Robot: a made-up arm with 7 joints.
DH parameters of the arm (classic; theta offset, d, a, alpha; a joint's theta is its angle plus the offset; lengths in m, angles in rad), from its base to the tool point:
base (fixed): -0.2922 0 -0.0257 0
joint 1: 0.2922 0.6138 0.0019 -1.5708
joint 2: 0 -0.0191 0.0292 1.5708
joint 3: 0 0.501 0.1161 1.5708
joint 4: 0 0.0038 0.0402 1.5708
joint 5: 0 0.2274 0.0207 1.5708
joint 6: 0 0.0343 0.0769 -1.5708
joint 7: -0.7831 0 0.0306 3.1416
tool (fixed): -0.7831 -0.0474 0 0
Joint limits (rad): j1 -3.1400..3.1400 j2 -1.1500..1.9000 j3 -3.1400..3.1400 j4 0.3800..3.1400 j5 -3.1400..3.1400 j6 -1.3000..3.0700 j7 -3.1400..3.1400
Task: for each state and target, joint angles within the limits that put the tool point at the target. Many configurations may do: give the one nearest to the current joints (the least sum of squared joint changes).
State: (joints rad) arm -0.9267 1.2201 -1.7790 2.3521 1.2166 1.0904 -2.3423
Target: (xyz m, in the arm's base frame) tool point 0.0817 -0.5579 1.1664
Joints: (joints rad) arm -0.8349 0.8452 -1.9968 2.2133 1.2282 1.1078 -2.3763
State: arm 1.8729 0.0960 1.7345 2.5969 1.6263 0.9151 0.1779
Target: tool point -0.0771 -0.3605 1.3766
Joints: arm 2.2010 -0.3101 1.9618 2.4040 1.6737 0.8765 0.1408
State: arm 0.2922 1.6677 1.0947 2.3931 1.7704 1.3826 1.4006
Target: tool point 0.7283 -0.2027 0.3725
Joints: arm -0.6347 1.5768 0.9334 2.1525 1.7592 1.4660 1.5225
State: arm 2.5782 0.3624 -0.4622 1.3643 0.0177 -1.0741 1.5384
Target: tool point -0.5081 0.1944 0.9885
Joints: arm 2.9190 0.3824 -0.2434 1.0215 -0.0957 -1.2826 1.5306
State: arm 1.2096 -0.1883 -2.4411 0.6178 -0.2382 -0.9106 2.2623
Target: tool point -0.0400 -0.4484 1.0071
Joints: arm 1.0109 -0.2964 -2.5725 0.8910 -0.1738 -0.8802 2.2377
